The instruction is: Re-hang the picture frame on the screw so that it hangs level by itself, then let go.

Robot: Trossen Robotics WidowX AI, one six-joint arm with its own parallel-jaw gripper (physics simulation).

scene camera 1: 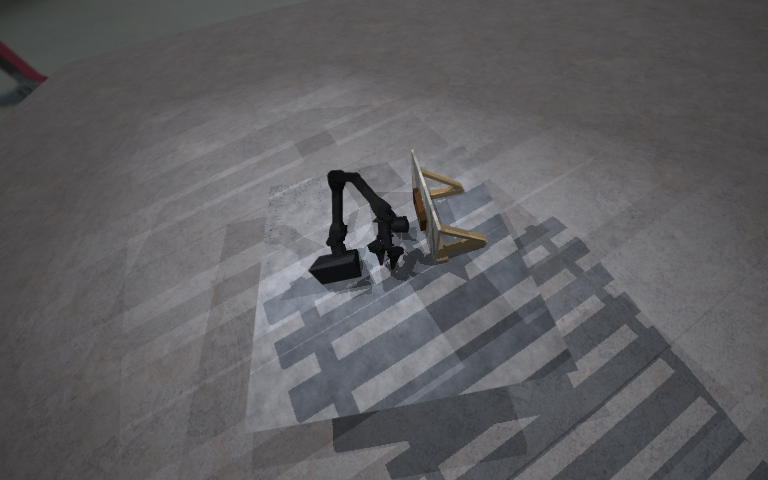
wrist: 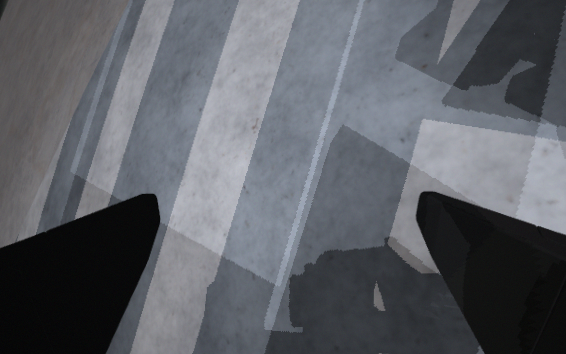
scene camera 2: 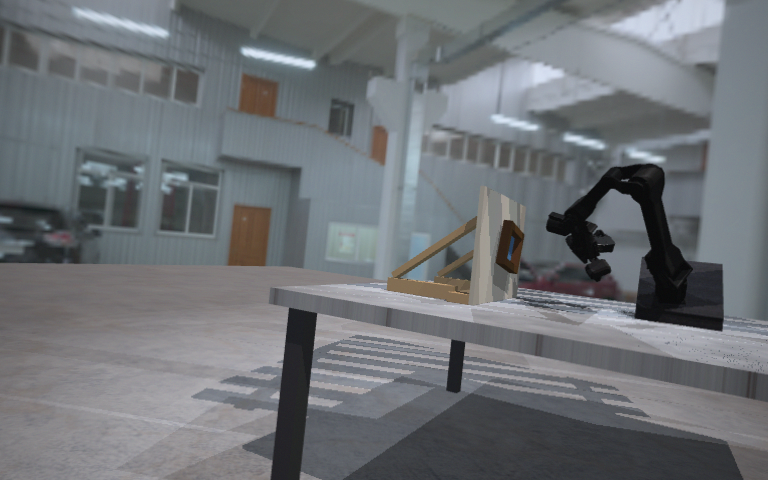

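Where they show: gripper, between the fingertips: (scene camera 1: 386,267) (wrist: 289,206); arm's base, origin of its link: (scene camera 1: 339,255) (scene camera 2: 670,294).
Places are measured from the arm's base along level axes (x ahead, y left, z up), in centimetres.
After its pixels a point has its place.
Observation:
The brown picture frame (scene camera 1: 419,210) @[x 41.4, y 2.0, z 13.7 cm] (scene camera 2: 503,249) @[x 43.6, y 14.6, z 7.5 cm] with a blue picture is against the front face of the upright board (scene camera 1: 416,168) @[x 46.2, y 19.5, z 21.4 cm] (scene camera 2: 484,249) @[x 46.9, y 25.5, z 6.9 cm]. The screw does not show, and I cannot tell from these angles whether the frame is exactly level. My gripper (scene camera 1: 387,264) @[x 20.0, y -15.2, z 3.6 cm] (scene camera 2: 600,257) (wrist: 289,206) @[x 20.0, y -15.2, z 3.6 cm] is open and empty. It points down over the table, in front of the board, apart from the frame. In the wrist view its two black fingers stand wide apart over the table surface; the frame does not show there.
Wooden braces (scene camera 1: 464,233) @[x 57.5, y -12.0, z 6.5 cm] (scene camera 2: 434,247) @[x 60.7, y 24.9, z 6.1 cm] support the board from behind. The arm's black base (scene camera 1: 335,268) @[x -1.7, y -9.9, z 6.9 cm] (scene camera 2: 702,294) @[x -7.3, y -0.1, z 1.0 cm] stands on the grey table (scene camera 2: 396,316) @[x 57.3, y 59.0, z -9.1 cm], opposite the board. Shadows of the arm and striped shadows fall across the table top.

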